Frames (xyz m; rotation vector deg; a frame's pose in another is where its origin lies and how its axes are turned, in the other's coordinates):
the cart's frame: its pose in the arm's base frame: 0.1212 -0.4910 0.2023 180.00 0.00 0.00
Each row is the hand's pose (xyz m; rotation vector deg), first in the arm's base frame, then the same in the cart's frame.
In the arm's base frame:
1: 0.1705 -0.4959 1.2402 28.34 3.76 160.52
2: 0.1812 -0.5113 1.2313 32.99 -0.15 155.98
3: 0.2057 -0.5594 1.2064 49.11 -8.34 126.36
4: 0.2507 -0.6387 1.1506 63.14 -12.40 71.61
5: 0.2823 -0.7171 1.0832 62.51 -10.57 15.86
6: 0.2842 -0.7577 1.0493 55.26 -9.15 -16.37
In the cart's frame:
1: 0.0493 0.0049 -1.0379 -23.97 158.35 -3.71
2: 0.0600 0.0203 -1.0290 -28.54 153.88 0.15
3: 0.0845 0.0684 -1.0041 -56.21 128.87 8.51
4: 0.1295 0.1477 -0.9483 -92.94 77.15 13.36
5: 0.1611 0.2261 -0.8809 -115.81 18.03 12.01
6: 0.1630 0.2667 -0.8470 -123.05 -19.27 10.77

